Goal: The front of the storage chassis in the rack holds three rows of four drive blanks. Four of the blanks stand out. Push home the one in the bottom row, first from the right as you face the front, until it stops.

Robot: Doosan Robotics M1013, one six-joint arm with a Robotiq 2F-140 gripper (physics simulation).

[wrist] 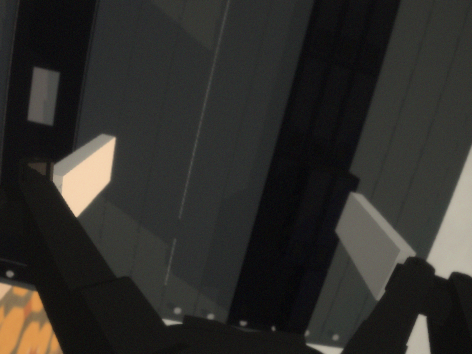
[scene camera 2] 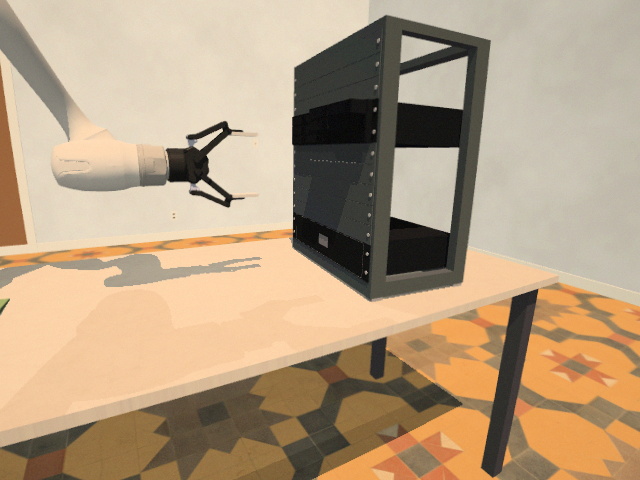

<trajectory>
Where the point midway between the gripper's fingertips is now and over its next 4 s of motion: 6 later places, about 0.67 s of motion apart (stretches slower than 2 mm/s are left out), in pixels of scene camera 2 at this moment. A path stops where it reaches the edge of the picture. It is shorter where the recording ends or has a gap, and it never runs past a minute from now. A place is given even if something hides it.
My gripper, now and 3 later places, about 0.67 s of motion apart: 256,165; 295,166; 291,164; 228,134
</trajectory>
